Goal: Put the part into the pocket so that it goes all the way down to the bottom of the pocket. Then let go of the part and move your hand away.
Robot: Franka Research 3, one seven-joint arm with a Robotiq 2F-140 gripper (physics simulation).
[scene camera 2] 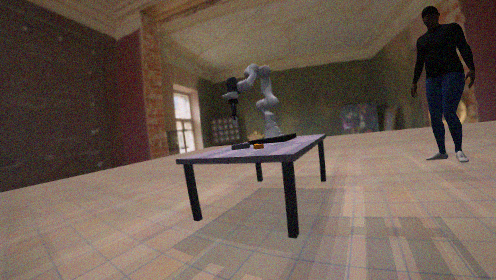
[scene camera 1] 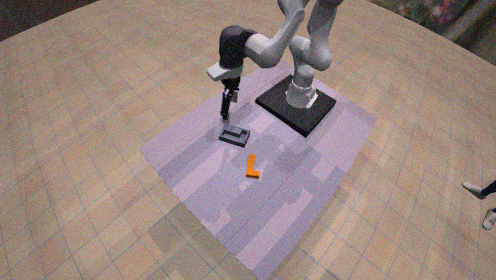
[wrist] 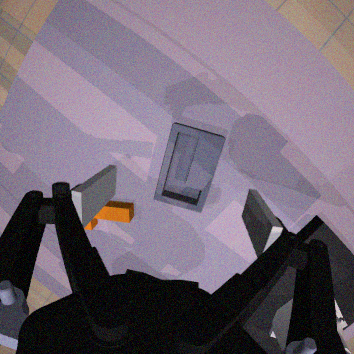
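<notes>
The orange L-shaped part [scene camera 1: 251,165] [scene camera 2: 258,146] [wrist: 117,212] lies flat on the table; in the wrist view my left finger hides some of it. The dark grey block [scene camera 1: 245,138] [scene camera 2: 240,146] [wrist: 215,152] with the L-shaped pocket [wrist: 185,156] lies a short way from the part, and no orange shows in the pocket. My gripper [scene camera 1: 230,108] [scene camera 2: 234,117] [wrist: 179,191] is open and empty, raised above the table near the block. In the wrist view the block shows ahead of and between the fingers, and the part beside the left finger.
The robot's base stands on a black plate [scene camera 1: 270,101] [scene camera 2: 287,137] at the back of the table [scene camera 1: 300,210] [scene camera 2: 225,159]. A person [scene camera 2: 444,55] stands on the floor well away from the table; their feet show at the right in scene camera 1.
</notes>
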